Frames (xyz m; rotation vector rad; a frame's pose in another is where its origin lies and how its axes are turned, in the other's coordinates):
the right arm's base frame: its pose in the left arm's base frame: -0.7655 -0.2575 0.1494 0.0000 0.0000 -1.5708
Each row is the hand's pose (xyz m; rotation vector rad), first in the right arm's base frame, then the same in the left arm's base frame.
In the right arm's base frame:
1: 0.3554 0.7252 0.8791 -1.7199 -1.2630 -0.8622
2: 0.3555 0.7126 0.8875 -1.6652 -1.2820 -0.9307
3: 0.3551 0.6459 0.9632 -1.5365 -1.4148 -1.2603
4: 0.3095 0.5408 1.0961 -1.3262 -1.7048 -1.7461
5: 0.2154 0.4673 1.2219 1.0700 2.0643 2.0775
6: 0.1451 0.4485 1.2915 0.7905 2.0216 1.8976
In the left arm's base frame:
1: -0.0403 -0.6129 1.0285 -2.5538 0.3912 -1.6183
2: -0.0529 -0.6130 1.0369 -2.5536 0.3320 -1.6996
3: -0.1196 -0.6126 1.1126 2.3748 -0.0979 1.7330
4: -0.2247 -0.5670 1.2455 2.0054 0.2505 1.4936
5: -0.2982 -0.4729 1.3713 1.7345 0.5502 1.1293
6: -0.3170 -0.4026 1.4409 1.6171 0.7079 0.8758

